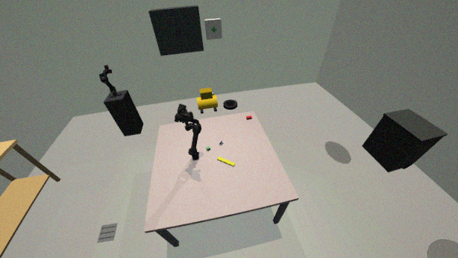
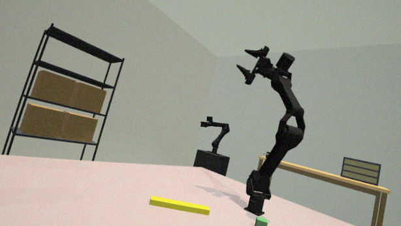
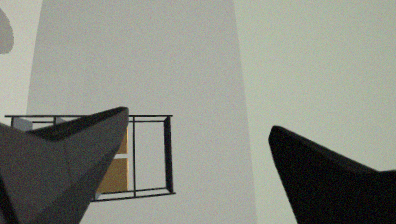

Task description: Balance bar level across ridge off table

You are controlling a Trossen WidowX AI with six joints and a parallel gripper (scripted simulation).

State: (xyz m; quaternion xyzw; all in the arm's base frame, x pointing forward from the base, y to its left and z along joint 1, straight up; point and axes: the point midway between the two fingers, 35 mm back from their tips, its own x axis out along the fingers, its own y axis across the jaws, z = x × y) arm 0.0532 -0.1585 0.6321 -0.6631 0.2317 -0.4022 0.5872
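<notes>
My gripper tip is 63 cm above the long yellow bar, 24 cm short of it and 6 cm to the right of it. Also, from my gripper tip: green ridge block: 62 cm below, 27 cm to the left, 8 cm ahead; then red block: 69 cm to the left, 67 cm ahead, 62 cm below.
</notes>
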